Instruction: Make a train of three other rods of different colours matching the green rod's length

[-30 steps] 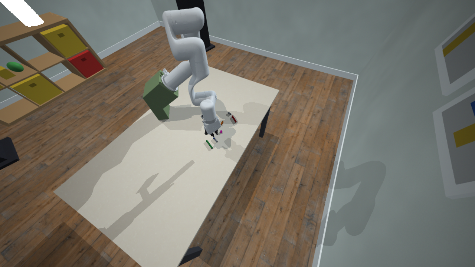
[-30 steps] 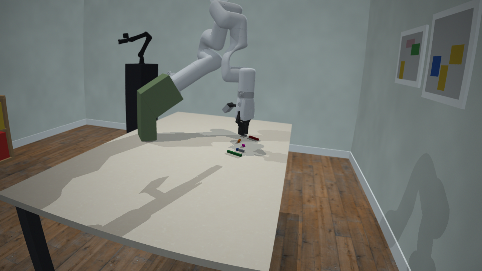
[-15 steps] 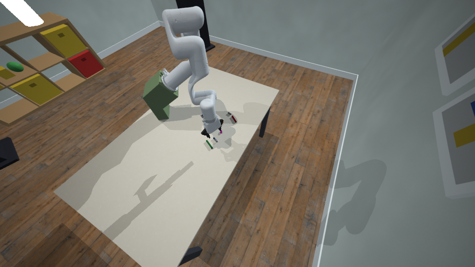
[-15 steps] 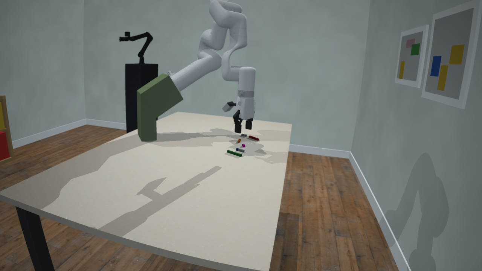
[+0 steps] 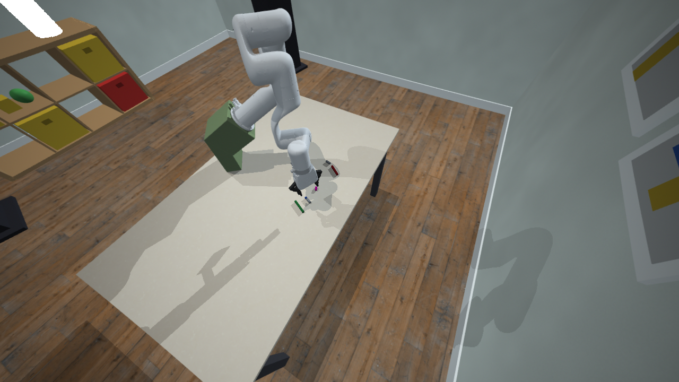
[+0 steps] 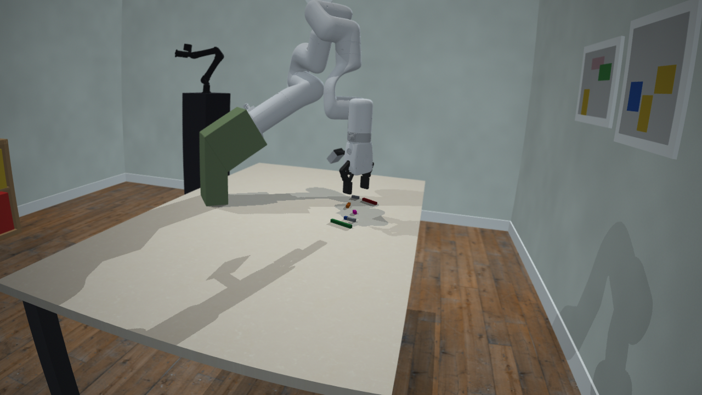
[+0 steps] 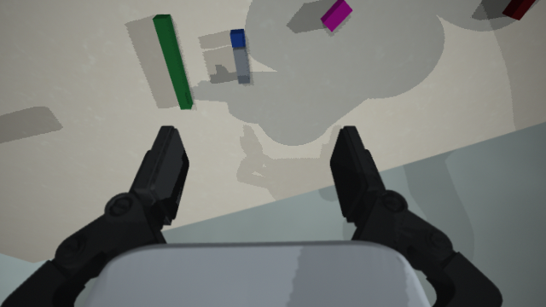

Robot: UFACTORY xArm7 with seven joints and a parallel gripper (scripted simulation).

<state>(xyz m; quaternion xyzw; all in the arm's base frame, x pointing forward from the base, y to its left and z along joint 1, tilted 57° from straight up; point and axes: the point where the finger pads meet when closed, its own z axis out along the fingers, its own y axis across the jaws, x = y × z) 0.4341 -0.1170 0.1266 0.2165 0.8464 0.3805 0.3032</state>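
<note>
The orange rod lies 12 cm to the left of my hand, 10 cm below it and 8 cm behind it. The rest, counted from my hand: magenta rod 10 cm below, 7 cm to the left, 3 cm behind; green rod 10 cm below, 7 cm to the right, 1 cm behind; blue rod 10 cm below, 2 cm behind, 1 cm to the right.
</note>
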